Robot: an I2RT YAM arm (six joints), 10 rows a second.
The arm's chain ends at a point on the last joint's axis. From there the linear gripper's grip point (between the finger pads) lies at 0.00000 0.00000 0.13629 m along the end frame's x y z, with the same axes.
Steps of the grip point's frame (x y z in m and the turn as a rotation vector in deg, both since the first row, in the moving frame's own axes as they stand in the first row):
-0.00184 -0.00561 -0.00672 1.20 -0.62 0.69
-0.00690 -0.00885 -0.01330 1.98 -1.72 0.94
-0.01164 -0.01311 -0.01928 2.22 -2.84 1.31
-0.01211 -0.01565 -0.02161 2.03 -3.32 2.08
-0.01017 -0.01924 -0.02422 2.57 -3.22 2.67
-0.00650 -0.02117 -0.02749 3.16 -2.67 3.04
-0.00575 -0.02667 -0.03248 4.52 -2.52 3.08
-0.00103 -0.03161 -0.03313 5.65 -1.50 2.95
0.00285 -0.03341 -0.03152 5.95 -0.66 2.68
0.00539 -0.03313 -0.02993 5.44 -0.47 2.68
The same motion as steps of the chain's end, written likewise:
-0.00038 -0.00275 -0.00668 1.20 -0.62 0.69
-0.00285 -0.00411 -0.01316 1.98 -1.72 0.94
-0.00495 -0.00776 -0.01901 2.22 -2.84 1.31
-0.00431 -0.01068 -0.02130 2.03 -3.32 2.08
-0.00266 -0.01296 -0.02387 2.57 -3.22 2.67
-0.00036 -0.01349 -0.02713 3.16 -2.67 3.04
-0.00006 -0.01578 -0.03192 4.52 -2.52 3.08
0.00218 -0.01811 -0.03242 5.65 -1.50 2.95
0.00409 -0.01925 -0.03078 5.95 -0.66 2.68
0.00620 -0.02019 -0.02931 5.44 -0.47 2.68

